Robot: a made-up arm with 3 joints. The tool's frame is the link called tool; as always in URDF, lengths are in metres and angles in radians. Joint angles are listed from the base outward.
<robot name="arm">
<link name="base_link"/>
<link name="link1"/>
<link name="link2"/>
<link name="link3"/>
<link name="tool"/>
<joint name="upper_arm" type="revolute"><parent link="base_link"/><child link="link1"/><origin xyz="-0.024 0.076 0.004" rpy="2.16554 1.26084 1.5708"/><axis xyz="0 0 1"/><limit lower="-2.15" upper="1.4"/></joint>
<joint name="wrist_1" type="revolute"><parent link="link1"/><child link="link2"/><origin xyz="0.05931 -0.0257 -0.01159" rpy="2.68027 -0.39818 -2.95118"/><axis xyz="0 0 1"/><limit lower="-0.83" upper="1.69"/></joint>
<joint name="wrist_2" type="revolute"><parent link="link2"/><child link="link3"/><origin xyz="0.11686 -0.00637 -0.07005" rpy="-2.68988 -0.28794 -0.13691"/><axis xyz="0 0 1"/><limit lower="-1.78" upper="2.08"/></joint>
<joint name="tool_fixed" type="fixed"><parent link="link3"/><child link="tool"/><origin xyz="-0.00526 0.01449 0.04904" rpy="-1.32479 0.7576 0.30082"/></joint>
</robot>
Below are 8 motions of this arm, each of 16 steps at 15 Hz.
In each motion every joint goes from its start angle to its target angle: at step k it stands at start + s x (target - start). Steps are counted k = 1, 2, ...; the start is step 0. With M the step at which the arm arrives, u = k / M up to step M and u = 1 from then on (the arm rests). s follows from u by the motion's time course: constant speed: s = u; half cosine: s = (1 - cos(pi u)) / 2; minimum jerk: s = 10 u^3 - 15 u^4 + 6 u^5.
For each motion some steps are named. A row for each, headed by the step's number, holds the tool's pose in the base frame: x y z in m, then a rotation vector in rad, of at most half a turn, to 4 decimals.
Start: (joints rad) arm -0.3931 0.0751 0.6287
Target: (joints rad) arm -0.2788 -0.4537 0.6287
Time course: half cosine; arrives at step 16
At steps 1, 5, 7, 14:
1: 0.0514 -0.0636 -0.0120 0.5148 -2.4056 0.7264
5: 0.0404 -0.0714 -0.0108 0.4380 -2.5319 0.6623
7: 0.0305 -0.0775 -0.0112 0.3680 -2.6355 0.6028
14: -0.0022 -0.0928 -0.0209 0.1205 -2.9325 0.3861

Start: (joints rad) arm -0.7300 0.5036 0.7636
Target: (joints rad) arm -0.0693 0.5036 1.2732
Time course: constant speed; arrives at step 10
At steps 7, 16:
7: 0.0851 -0.0223 -0.0432 0.6849 -2.5033 0.3351
16: 0.0879 -0.0157 -0.0474 0.6606 -2.7594 -0.0128

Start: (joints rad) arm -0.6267 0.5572 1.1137
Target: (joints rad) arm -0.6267 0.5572 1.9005
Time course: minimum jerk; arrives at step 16
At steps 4, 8, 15, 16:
4: 0.0850 -0.0242 -0.0395 0.6432 -2.2038 0.5700
8: 0.0862 -0.0201 -0.0416 0.5547 -2.4527 0.2950
15: 0.0889 -0.0148 -0.0426 0.4163 -2.7223 -0.0923
16: 0.0890 -0.0148 -0.0426 0.4156 -2.7234 -0.0941

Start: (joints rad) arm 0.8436 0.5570 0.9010
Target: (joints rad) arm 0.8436 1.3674 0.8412
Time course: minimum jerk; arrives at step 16
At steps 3, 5, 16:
3: 0.1072 0.0104 -0.0490 -0.8040 2.8777 0.3974
5: 0.1146 0.0190 -0.0438 -0.9240 2.9118 0.2966
16: 0.1461 0.0882 -0.0319 1.4322 -2.4713 0.3659

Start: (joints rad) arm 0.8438 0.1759 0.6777
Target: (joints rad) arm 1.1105 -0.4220 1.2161
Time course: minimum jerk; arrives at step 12
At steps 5, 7, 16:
5: 0.0608 -0.0130 -0.0975 -0.1396 2.5222 0.9031
7: 0.0518 -0.0046 -0.1144 0.1047 2.1615 1.1890
16: 0.0442 0.0109 -0.1329 0.3529 1.7056 1.4252

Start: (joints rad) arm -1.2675 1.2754 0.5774
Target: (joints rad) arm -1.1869 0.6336 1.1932
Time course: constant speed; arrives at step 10
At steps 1, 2, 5, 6, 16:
1: 0.0619 -0.0391 -0.0863 0.7525 -0.3793 1.0921
2: 0.0656 -0.0373 -0.0809 0.7323 -0.5164 1.0918
5: 0.0749 -0.0331 -0.0638 0.6698 -0.9276 1.0656
6: 0.0773 -0.0320 -0.0577 0.6483 -1.0644 1.0483
16: 0.0834 -0.0299 -0.0326 0.5587 -1.6074 0.9346

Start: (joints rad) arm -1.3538 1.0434 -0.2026
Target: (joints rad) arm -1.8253 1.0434 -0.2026
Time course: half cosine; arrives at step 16
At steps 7, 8, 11, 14, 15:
7: 0.0793 -0.0412 -0.0568 0.7453 0.6293 1.2208
8: 0.0788 -0.0426 -0.0548 0.7275 0.6745 1.2052
11: 0.0776 -0.0464 -0.0489 0.6751 0.8017 1.1585
14: 0.0771 -0.0486 -0.0447 0.6392 0.8848 1.1255
15: 0.0770 -0.0489 -0.0440 0.6336 0.8975 1.1203

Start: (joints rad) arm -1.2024 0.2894 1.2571
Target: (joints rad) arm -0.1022 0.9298 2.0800
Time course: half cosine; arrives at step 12
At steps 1, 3, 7, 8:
1: 0.0827 -0.0338 0.0054 0.4788 -2.0338 0.8760
3: 0.0824 -0.0324 -0.0101 0.4897 -2.1760 0.7051
7: 0.0923 -0.0050 -0.0576 0.5231 -2.5919 -0.0238
8: 0.0971 0.0063 -0.0652 0.5301 -2.6621 -0.2259

